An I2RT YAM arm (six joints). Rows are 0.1 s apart.
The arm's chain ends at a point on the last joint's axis. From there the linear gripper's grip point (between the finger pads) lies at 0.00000 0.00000 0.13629 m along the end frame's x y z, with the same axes.
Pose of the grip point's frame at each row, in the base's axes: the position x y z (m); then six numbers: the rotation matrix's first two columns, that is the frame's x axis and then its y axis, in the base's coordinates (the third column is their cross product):
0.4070 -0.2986 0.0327 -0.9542 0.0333 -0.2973 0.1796 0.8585 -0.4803
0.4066 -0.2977 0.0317 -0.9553 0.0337 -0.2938 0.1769 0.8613 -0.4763
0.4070 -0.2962 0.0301 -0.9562 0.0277 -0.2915 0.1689 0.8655 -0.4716
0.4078 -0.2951 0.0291 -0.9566 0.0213 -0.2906 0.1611 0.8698 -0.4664
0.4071 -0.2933 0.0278 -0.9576 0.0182 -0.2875 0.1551 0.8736 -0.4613
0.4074 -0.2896 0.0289 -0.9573 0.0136 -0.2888 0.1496 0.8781 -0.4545
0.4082 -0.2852 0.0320 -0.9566 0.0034 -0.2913 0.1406 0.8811 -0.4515
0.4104 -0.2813 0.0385 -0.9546 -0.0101 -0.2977 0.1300 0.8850 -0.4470
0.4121 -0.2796 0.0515 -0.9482 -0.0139 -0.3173 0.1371 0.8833 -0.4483
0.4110 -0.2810 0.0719 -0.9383 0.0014 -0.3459 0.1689 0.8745 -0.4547
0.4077 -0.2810 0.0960 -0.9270 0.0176 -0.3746 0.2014 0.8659 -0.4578
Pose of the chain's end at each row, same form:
0.3744 -0.2289 0.1452 -0.9542 0.0333 -0.2973 0.1796 0.8585 -0.4803
0.3743 -0.2286 0.1447 -0.9553 0.0337 -0.2938 0.1769 0.8613 -0.4763
0.3744 -0.2280 0.1435 -0.9562 0.0277 -0.2915 0.1689 0.8655 -0.4716
0.3747 -0.2279 0.1430 -0.9566 0.0213 -0.2906 0.1611 0.8698 -0.4664
0.3740 -0.2270 0.1422 -0.9576 0.0182 -0.2875 0.1551 0.8736 -0.4613
0.3737 -0.2244 0.1437 -0.9573 0.0136 -0.2888 0.1496 0.8781 -0.4545
0.3734 -0.2208 0.1469 -0.9566 0.0034 -0.2913 0.1406 0.8811 -0.4515
0.3739 -0.2179 0.1535 -0.9546 -0.0101 -0.2977 0.1300 0.8850 -0.4470
0.3731 -0.2157 0.1654 -0.9482 -0.0139 -0.3173 0.1371 0.8833 -0.4483
0.3699 -0.2149 0.1838 -0.9383 0.0014 -0.3459 0.1689 0.8745 -0.4547
0.3646 -0.2129 0.2059 -0.9270 0.0176 -0.3746 0.2014 0.8659 -0.4578

